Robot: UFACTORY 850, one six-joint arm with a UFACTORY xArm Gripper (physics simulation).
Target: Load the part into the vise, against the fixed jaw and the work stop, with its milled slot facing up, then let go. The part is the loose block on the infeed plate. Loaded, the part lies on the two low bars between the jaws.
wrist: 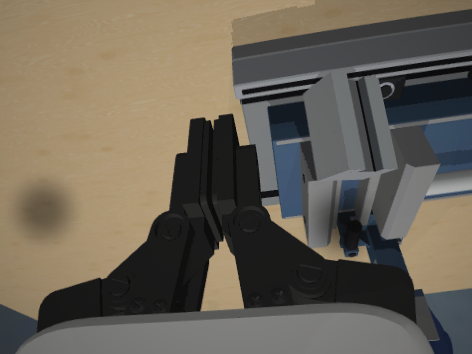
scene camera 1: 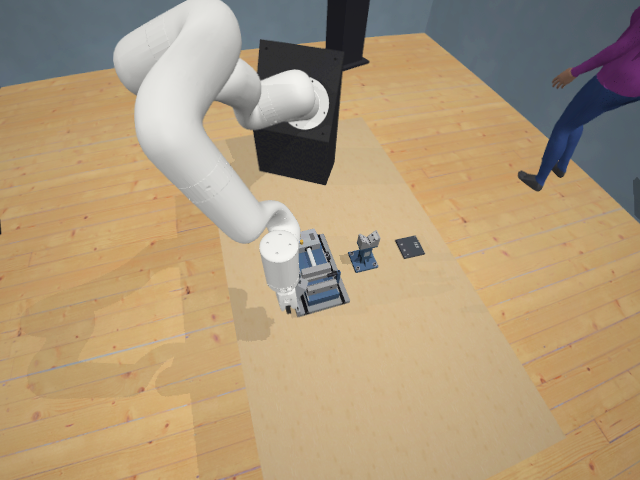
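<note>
The part, a grey block (scene camera 1: 301,287) (wrist: 330,132), is at the near end of the vise (scene camera 1: 340,299) (wrist: 350,56). A dark groove on it faces the wrist camera. It overlaps the fixed jaw (wrist: 319,215) in the wrist view; the moving jaw (wrist: 412,177) (scene camera 1: 315,271) is on its other side. Whether it lies flat on the low bars is unclear. The work stop, with a black pin (wrist: 354,232), is at the jaws' other end, apart from the part. My gripper (scene camera 1: 288,310) (wrist: 219,141) is shut and empty, beside the vise, left of the part in the wrist view.
The dark infeed plate (scene camera 1: 409,246) shows no block on it. A blue stand (scene camera 1: 356,262) with a grey angled top (scene camera 1: 373,238) is between the vise and the plate. The black robot pedestal (scene camera 1: 294,149) is behind. A person (scene camera 1: 573,113) is at the right.
</note>
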